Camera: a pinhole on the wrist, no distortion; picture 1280 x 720 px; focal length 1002.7 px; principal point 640.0 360.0 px. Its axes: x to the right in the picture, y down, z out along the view. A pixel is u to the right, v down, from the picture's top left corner.
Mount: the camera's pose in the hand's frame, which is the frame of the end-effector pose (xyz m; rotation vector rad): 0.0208 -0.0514 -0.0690 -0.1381 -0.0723 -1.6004
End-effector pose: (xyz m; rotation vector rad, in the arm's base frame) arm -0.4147 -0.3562 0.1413 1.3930 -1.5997 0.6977
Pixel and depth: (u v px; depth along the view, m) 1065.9 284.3 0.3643
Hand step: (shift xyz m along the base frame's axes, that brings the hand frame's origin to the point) 0.0722 -0.3031 -0.1595
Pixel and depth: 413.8 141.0 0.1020
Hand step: 0.0065 -0.0303 -0.0123
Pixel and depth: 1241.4 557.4 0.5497
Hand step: 0.1723 -0.5738 -0.1499
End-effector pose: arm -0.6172 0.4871 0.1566 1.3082 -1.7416 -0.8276
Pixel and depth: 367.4 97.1 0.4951
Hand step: -0.4144 0.1359 -0.0813
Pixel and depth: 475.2 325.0 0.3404
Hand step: -0.2557 -0.0013 -0.0766
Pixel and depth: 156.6 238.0 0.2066
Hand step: -0.1436 0.0169 0.0075
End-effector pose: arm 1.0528 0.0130 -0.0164 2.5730 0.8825 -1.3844
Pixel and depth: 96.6 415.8 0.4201
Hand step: -0.0829 -0.2653 -0.2821
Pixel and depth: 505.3 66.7 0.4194
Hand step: -0.2541 -0.2055 -0.1486
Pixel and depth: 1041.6 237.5 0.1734
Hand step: -0.1319 0.0443 -0.0521
